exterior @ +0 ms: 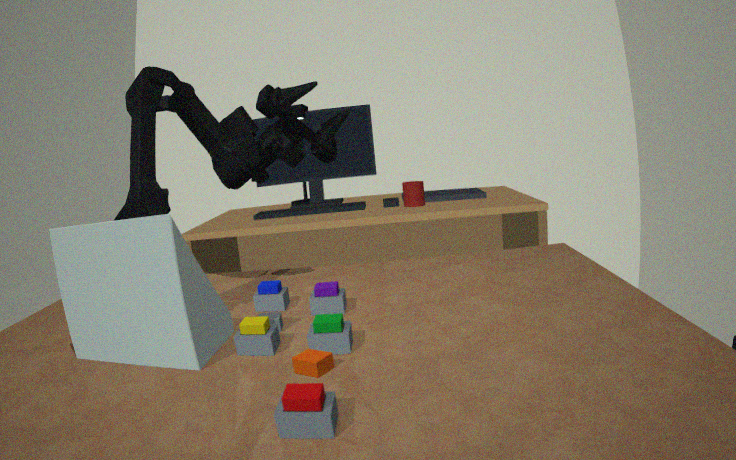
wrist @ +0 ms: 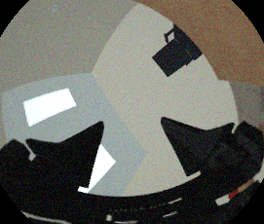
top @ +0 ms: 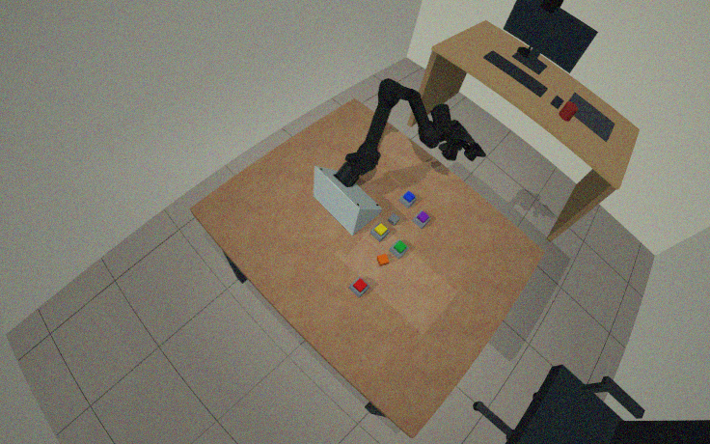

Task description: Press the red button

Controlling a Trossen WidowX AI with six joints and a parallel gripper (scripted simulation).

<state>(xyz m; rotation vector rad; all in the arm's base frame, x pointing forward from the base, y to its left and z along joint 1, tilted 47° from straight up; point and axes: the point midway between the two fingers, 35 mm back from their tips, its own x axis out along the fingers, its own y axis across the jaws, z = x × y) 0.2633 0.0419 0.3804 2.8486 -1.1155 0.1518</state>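
My gripper tip is 520 mm to the left of the red button, 290 mm above it and 40 mm past it. Round my gripper tip: blue button (290 mm below, 120 mm to the right, 120 mm behind); purple button (290 mm below, 160 mm to the right, 30 mm behind); green button (320 mm to the right, 290 mm below, 30 mm behind).
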